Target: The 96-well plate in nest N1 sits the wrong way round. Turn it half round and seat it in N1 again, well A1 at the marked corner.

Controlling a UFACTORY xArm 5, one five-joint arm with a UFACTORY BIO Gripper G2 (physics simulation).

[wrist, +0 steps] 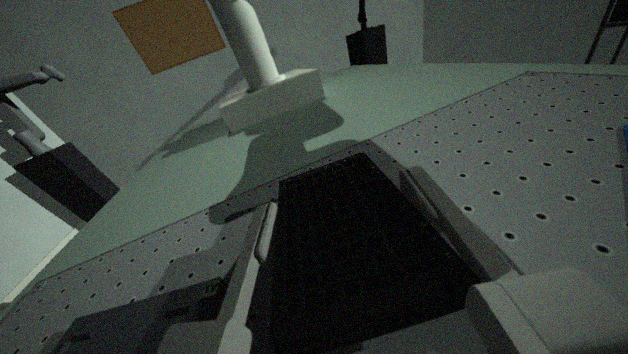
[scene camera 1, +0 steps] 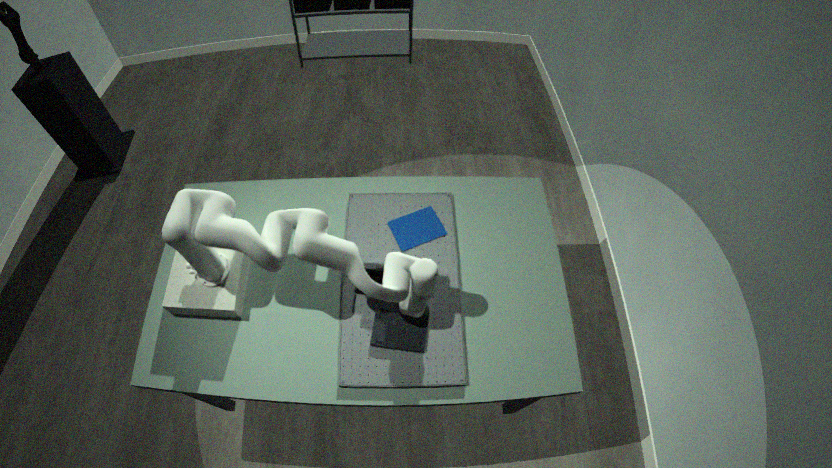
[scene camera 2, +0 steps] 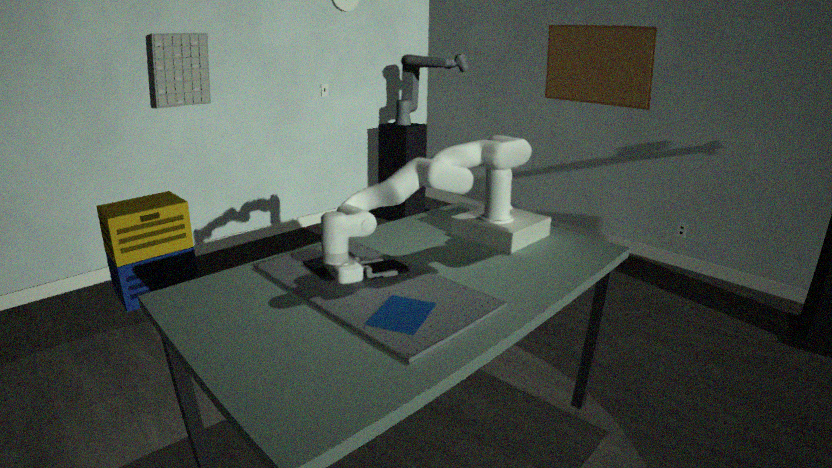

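My gripper: visible, wrist view included. Black 96-well plate: visible. Nest N1: visible too.
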